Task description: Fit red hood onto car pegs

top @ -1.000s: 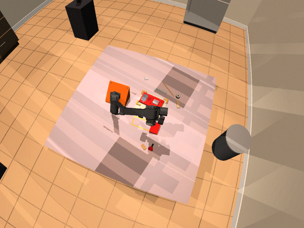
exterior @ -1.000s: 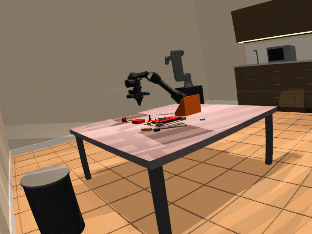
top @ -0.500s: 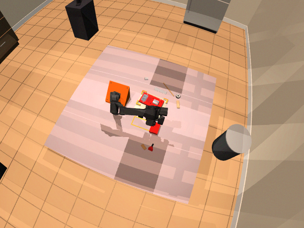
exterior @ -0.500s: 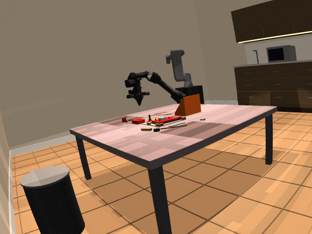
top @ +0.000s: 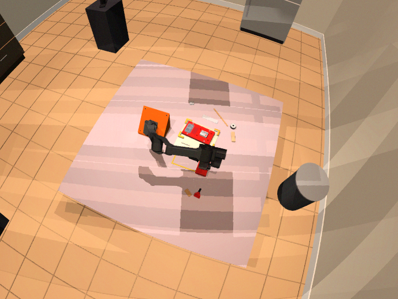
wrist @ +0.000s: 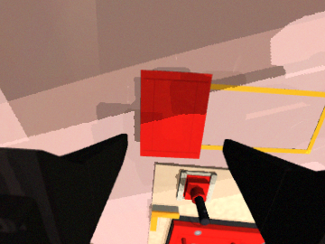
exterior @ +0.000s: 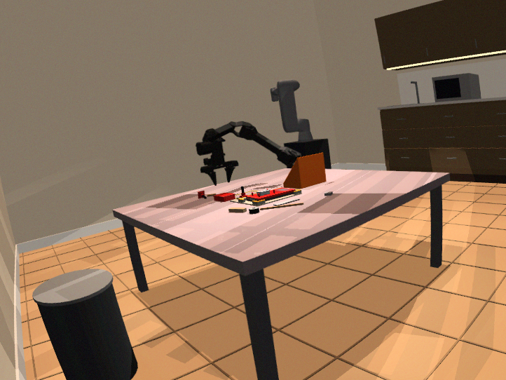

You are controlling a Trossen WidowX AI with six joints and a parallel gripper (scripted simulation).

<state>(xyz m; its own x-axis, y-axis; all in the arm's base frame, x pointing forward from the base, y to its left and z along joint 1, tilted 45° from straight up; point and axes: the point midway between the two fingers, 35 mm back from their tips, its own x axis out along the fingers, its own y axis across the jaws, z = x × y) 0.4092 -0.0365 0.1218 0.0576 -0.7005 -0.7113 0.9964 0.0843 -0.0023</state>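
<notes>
My gripper tip is 6 cm above the red hood. Also, from my gripper tip: black ring: 38 cm to the left, 8 cm ahead, 7 cm below; grey engine block: 22 cm to the left, 8 cm behind, 5 cm below; wooden block: 18 cm to the right, 7 cm below, 2 cm behind.
</notes>
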